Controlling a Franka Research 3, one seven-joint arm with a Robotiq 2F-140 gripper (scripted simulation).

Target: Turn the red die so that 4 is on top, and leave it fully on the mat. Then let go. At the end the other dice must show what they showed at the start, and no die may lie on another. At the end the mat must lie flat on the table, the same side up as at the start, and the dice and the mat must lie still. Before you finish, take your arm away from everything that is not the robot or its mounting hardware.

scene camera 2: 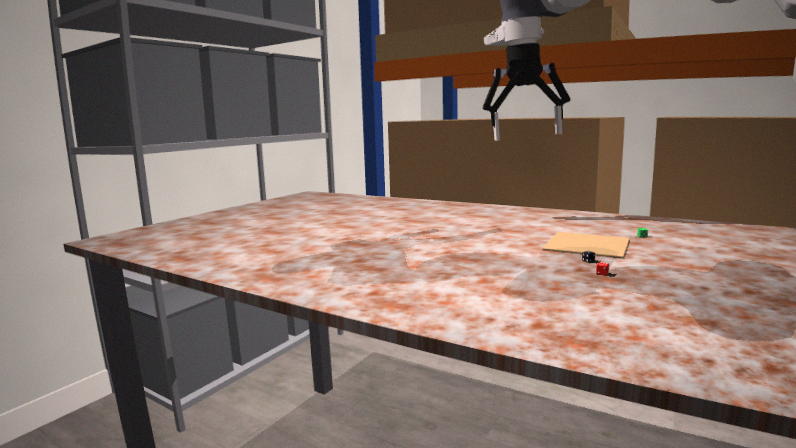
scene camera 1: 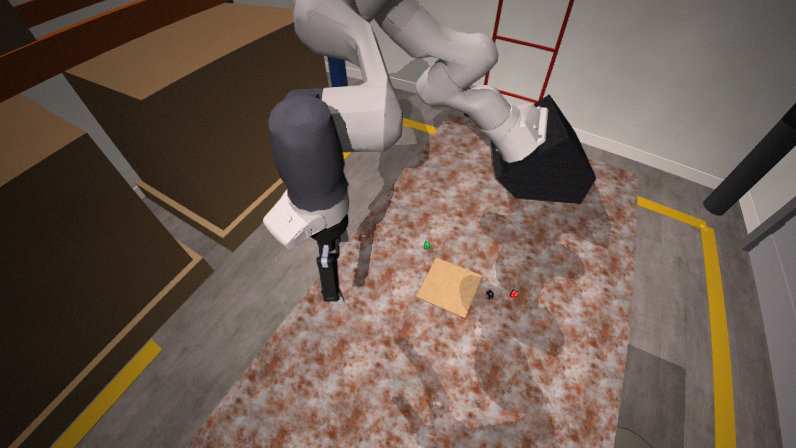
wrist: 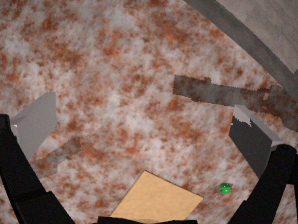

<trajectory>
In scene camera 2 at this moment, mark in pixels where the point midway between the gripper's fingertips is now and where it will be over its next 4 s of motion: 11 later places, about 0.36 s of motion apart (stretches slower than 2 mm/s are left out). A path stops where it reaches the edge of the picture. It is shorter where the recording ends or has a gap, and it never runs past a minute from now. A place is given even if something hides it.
My gripper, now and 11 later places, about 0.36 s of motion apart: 528, 137; 550, 140; 577, 144; 610, 152; 637, 160; 643, 163; 644, 184; 642, 208; 639, 211; 639, 212; 636, 213; 622, 217
</trajectory>
